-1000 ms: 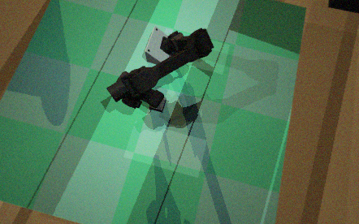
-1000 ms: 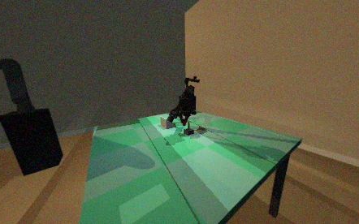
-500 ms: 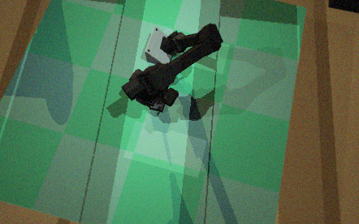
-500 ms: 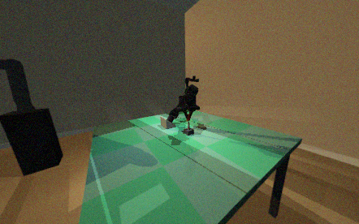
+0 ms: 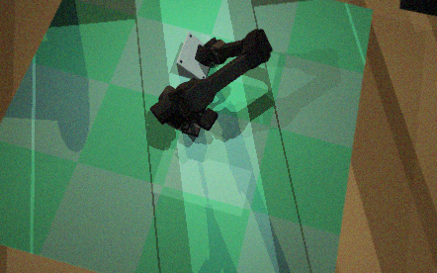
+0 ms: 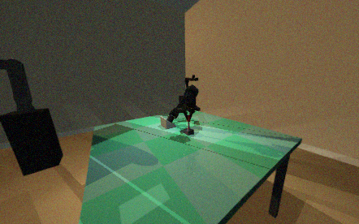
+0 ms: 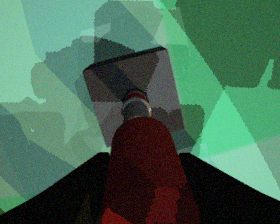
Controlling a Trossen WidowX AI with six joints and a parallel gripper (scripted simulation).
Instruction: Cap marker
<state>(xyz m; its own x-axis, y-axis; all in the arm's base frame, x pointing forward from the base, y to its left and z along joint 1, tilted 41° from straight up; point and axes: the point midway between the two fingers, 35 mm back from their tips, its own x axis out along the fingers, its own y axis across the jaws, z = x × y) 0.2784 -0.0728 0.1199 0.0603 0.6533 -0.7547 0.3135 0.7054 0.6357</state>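
Right now my gripper tip is 110 mm above the holder block. The rest, counted from my gripper tip: red cap 10 mm above.
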